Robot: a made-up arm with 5 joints.
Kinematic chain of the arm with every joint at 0, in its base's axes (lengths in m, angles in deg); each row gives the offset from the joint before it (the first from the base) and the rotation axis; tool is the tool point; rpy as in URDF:
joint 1: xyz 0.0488 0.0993 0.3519 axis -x
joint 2: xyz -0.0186 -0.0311 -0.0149 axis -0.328 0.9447 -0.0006
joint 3: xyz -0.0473 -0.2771 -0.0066 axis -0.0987 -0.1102 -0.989
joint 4: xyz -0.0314 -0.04 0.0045 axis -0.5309 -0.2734 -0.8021
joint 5: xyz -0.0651 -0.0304 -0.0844 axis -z
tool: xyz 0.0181 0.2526 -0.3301 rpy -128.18 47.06 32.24
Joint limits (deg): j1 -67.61..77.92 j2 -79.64..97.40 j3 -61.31..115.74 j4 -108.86..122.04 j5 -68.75..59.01
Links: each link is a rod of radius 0.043 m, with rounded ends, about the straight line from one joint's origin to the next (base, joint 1, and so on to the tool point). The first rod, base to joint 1, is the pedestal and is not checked.
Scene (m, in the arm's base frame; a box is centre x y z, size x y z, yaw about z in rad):
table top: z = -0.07
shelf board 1: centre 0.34 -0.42 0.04 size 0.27 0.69 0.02 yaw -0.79
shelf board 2: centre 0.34 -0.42 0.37 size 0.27 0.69 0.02 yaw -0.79
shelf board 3: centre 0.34 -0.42 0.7 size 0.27 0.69 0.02 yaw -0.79
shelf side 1: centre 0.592 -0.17 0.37 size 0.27 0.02 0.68 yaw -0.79
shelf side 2: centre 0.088 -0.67 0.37 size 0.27 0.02 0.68 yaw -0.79
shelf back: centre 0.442 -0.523 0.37 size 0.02 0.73 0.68 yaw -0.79
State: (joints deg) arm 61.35 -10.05 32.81 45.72 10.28
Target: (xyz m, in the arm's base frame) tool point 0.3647 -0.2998 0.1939
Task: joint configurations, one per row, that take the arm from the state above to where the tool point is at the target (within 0.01 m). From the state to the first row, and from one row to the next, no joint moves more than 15 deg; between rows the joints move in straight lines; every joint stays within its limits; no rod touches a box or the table.
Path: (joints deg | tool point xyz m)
1: 66.87 -1.14 27.49 31.08 6.81 | 0.0947 -0.4603 0.4847
2: 72.40 7.76 22.17 16.44 3.35 | -0.0037 -0.4061 0.4513
3: 77.92 16.67 16.85 1.80 -0.12 | -0.1343 -0.3281 0.4364
4: 68.91 2.24 19.41 7.63 0.72 | -0.0045 -0.3821 0.3506
5: 59.89 -12.18 21.97 13.46 1.56 | 0.1291 -0.3858 0.2713
6: 50.88 -26.60 24.53 19.29 2.40 | 0.2550 -0.3522 0.2163
7: 41.87 -41.02 27.09 25.12 3.24 | 0.3647 -0.2998 0.1939

